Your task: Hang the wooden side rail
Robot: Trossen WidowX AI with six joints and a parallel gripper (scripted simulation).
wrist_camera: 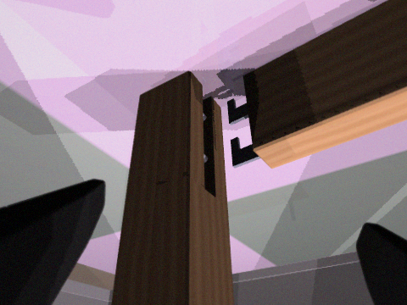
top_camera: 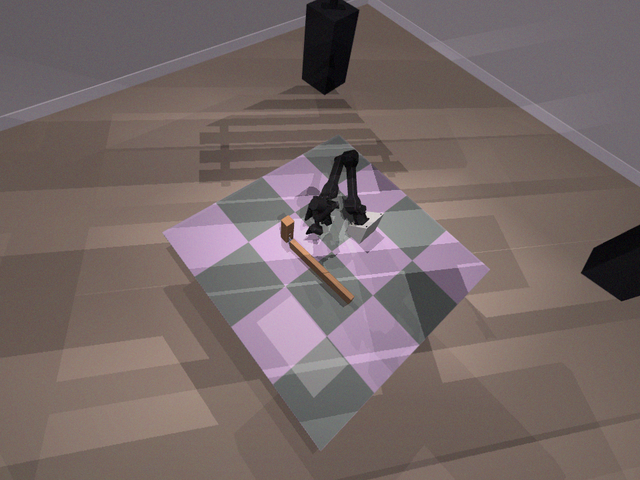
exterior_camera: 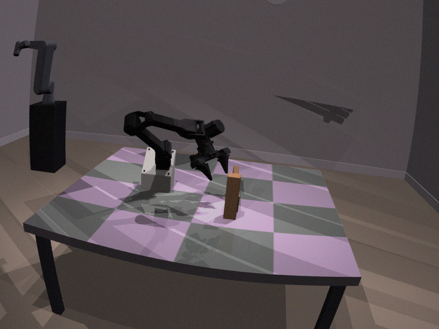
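My gripper tip is 7 cm to the left of the wooden headboard post, 6 cm short of it and 6 cm above it.
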